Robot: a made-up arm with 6 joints.
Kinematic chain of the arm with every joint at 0, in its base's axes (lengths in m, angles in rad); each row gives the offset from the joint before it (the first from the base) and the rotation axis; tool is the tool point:
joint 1: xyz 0 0 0.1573 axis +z
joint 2: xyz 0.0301 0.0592 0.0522 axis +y
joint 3: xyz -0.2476 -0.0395 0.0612 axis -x
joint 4: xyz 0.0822 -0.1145 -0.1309 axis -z
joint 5: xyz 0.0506 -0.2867 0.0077 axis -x
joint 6: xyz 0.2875 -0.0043 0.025 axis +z
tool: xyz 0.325 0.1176 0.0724
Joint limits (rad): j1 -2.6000..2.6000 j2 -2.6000..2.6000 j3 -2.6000..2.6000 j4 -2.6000..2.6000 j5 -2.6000..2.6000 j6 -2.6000..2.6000
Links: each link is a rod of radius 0.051 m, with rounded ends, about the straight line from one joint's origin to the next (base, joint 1, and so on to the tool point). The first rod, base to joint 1, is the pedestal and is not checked.
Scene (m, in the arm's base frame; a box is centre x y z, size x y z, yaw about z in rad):
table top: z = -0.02
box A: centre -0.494 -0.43 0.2 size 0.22 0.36 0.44 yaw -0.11
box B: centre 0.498 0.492 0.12 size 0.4 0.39 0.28 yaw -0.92
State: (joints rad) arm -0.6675 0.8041 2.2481 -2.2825 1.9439 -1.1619
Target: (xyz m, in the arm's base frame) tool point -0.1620 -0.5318 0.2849
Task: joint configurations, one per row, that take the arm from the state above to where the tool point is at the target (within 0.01 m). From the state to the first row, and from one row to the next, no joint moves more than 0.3 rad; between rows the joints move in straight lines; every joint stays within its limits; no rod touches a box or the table.
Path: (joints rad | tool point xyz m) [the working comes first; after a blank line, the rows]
Joints at the target: 0.1366 0.9263 2.6000 -1.8643 2.1026 -0.6623
Straight joint move there: touches box A.

1: -0.5107 1.0415 2.2195 -2.3282 1.9906 -0.9163 | -0.5243 0.0320 0.5065
2: -0.3539 1.2788 2.1910 -2.3739 2.0373 -0.6708 | -0.4644 -0.1455 0.6500
3: -0.1716 1.4317 2.3955 -2.2216 1.8614 -0.8024 | -0.3537 -0.2860 0.6077
4: 0.0108 1.5846 2.6000 -2.0693 1.6855 -0.9340 | -0.2172 -0.3933 0.5305
5: 0.0527 1.3652 2.6000 -2.0009 1.8246 -0.8434 | -0.2292 -0.4404 0.4538
6: 0.0947 1.1458 2.6000 -1.9326 1.9636 -0.7528 | -0.2118 -0.4889 0.3692
7: 0.1366 0.9263 2.6000 -1.8643 2.1026 -0.6623 | -0.1620 -0.5318 0.2849

